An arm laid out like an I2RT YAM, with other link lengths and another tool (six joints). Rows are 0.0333 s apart.
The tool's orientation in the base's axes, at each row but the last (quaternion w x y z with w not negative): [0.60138 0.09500 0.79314 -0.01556]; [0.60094 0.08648 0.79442 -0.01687]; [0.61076 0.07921 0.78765 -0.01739]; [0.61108 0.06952 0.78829 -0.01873]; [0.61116 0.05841 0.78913 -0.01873]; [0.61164 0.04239 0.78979 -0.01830]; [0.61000 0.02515 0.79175 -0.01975]
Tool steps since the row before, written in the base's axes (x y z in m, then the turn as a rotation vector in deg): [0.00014 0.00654 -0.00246 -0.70 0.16 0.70]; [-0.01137 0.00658 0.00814 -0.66 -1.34 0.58]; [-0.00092 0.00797 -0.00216 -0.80 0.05 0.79]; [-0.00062 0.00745 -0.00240 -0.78 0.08 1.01]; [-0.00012 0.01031 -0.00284 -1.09 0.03 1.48]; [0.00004 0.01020 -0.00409 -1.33 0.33 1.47]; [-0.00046 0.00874 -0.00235 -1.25 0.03 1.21]
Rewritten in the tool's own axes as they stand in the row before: [0.00318 0.00622 -0.00010 -0.47 0.10 -0.88]; [-0.00404 0.00531 -0.01394 -0.54 -1.38 -0.61]; [0.00313 0.00758 -0.00132 -0.56 -0.01 -0.97]; [0.00312 0.00716 -0.00084 -0.78 0.03 -1.01]; [0.00349 0.01010 -0.00044 -1.16 -0.03 -1.43]; [0.00440 0.01007 0.00024 -1.08 0.24 -1.68]; [0.00253 0.00869 -0.00039 -0.85 -0.05 -1.52]
